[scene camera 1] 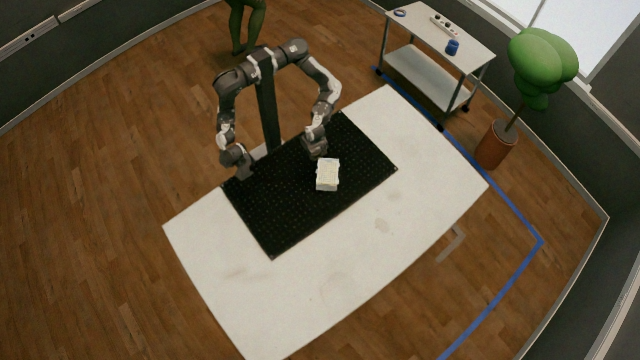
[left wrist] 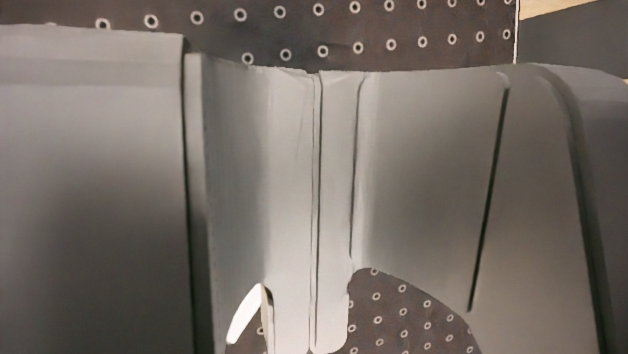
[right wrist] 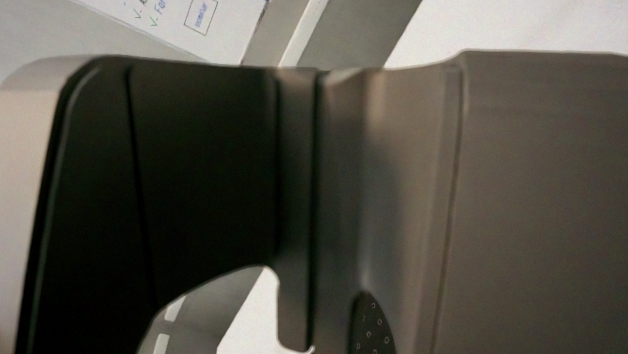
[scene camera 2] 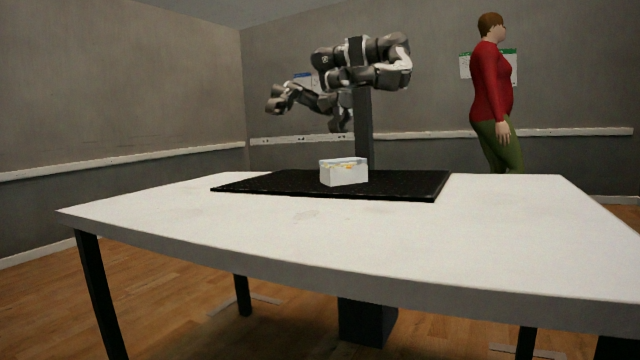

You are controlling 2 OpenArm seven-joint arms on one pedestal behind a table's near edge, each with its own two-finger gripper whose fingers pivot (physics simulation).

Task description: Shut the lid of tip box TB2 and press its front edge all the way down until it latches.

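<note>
The tip box, a small white box (scene camera 1: 327, 181) (scene camera 2: 343, 175), stands on the black perforated mat (scene camera 1: 280, 220) (scene camera 2: 400, 189). Its translucent lid (scene camera 1: 328, 169) (scene camera 2: 343, 160) lies down over the pale yellow top, with some orange showing beneath it in scene camera 2. Whether the front edge is latched cannot be told, and no label is legible. My left gripper (scene camera 1: 317, 156) (scene camera 2: 337, 130) (left wrist: 310, 350) is shut and empty, above and behind the box; a white sliver of the box (left wrist: 245, 314) shows beside its fingers. My right gripper (scene camera 1: 243, 176) (scene camera 2: 272, 107) (right wrist: 310, 348) is shut and empty, well away from the box.
The mat lies on a white table (scene camera 1: 320, 300) (scene camera 2: 280, 240). Behind the table rises the dark pedestal (scene camera 1: 268, 105) (scene camera 2: 364, 120). A cart (scene camera 1: 465, 62) stands beyond the table, near a potted plant (scene camera 1: 495, 147). A person (scene camera 2: 492, 85) stands behind the table.
</note>
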